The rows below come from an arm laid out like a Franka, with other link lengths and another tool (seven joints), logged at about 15 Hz.
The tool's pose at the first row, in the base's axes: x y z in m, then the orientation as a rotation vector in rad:
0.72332 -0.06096 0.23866 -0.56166 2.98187 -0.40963
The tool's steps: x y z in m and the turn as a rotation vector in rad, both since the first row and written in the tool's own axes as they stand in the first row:
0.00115 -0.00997 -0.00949 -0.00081 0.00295 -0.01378
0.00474 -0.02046 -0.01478 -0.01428 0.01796 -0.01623
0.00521 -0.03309 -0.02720 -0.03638 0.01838 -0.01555
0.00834 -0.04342 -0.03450 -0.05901 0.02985 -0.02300
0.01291 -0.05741 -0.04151 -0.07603 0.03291 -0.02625
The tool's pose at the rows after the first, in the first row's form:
0.72450 -0.06800 0.25049 -0.58251 2.98273 -0.41070
0.72412 -0.07743 0.25835 -0.58701 3.00159 -0.39705
0.72648 -0.08588 0.27375 -0.58798 3.01003 -0.36439
0.72623 -0.09450 0.28351 -0.60104 3.02755 -0.33564
0.72593 -0.10701 0.29396 -0.60743 3.03557 -0.31152

